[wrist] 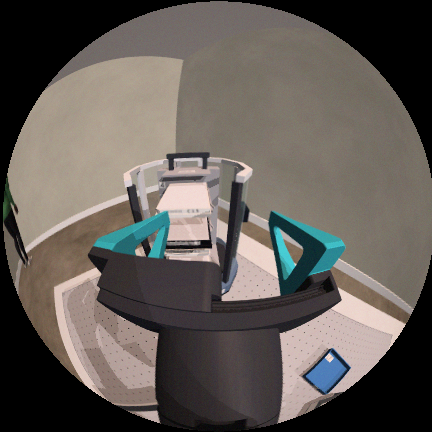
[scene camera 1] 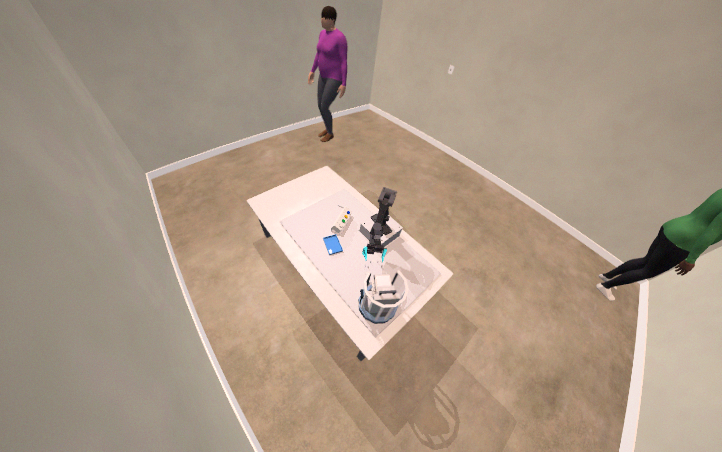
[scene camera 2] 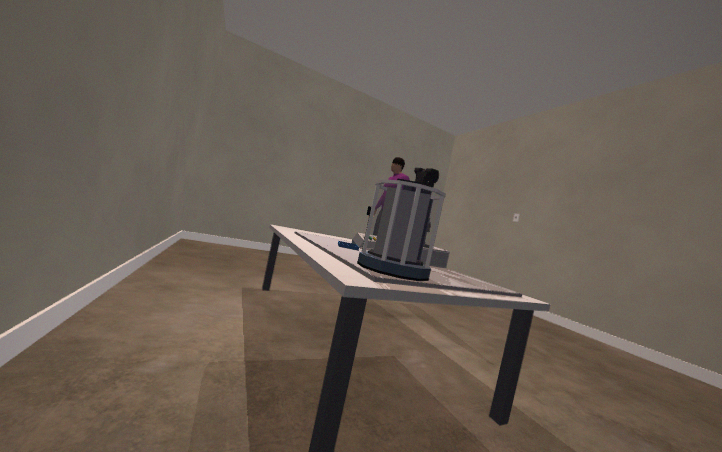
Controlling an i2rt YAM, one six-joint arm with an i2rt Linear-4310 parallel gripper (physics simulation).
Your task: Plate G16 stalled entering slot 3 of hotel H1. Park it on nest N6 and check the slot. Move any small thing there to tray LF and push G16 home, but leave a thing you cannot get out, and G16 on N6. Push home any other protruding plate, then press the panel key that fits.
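Places are measured from the arm's base along level axes (x ahead, y left, z up), in metres.
Pixels of known places: gripper, fingertip midpoint: [wrist: 218, 216] [scene camera 1: 374, 261].
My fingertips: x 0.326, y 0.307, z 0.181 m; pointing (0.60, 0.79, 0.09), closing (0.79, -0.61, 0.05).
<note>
For each thing: its top centre in the pictures, then the offset to it from my fingertips. "spot": a spot on its surface instead.
- hotel H1 at its top centre: [wrist: 186, 154] [scene camera 2: 410, 183] [scene camera 1: 386, 284] 0.161 m left, 0.047 m ahead, 0.037 m up
- upper pale plate at its top centre: [wrist: 184, 192] [scene camera 1: 384, 285] 0.141 m left, 0.032 m ahead, 0.031 m down
- second pale surface at a spot on its surface: [wrist: 189, 231] spot: 0.081 m left, 0.008 m ahead, 0.072 m down
- Blue tray LF at its top centre: [scene camera 2: 348, 243] [scene camera 1: 332, 243] 0.382 m right, 0.058 m ahead, 0.256 m down
- key panel at its top centre: [scene camera 2: 370, 234] [scene camera 1: 342, 216] 0.532 m right, 0.113 m back, 0.190 m down
- dark upright at a spot on its surface: [wrist: 233, 225] spot: 0.048 m left, 0.070 m ahead, 0.064 m down
My gripper [wrist: 218, 216] [scene camera 1: 375, 257] is open and empty, at the open front of hotel H1 [wrist: 214, 192] [scene camera 1: 382, 282] [scene camera 2: 403, 223]; in scene camera 2 the hotel hides the fingers. In the wrist view an upper pale plate [wrist: 185, 196] sticks out of the hotel, seen beyond and between the fingers. A second pale surface [wrist: 189, 231] shows below it, with dark and clear edges under that. I cannot read which is G16 or see into slot 3. Blue tray LF [scene camera 1: 333, 245] [scene camera 2: 347, 245] [wrist: 325, 372] holds a small white patch. The key panel [scene camera 1: 342, 219] has green, yellow and blue keys. Nest N6 cannot be made out.
A white ring guard with posts surrounds the hotel, and a dark upright [wrist: 233, 225] stands right of the plates. The hotel stands near one end of the white table [scene camera 1: 314, 181] [scene camera 2: 351, 291]. One person [scene camera 1: 331, 58] stands beyond the table, another [scene camera 1: 650, 250] at the right.
</note>
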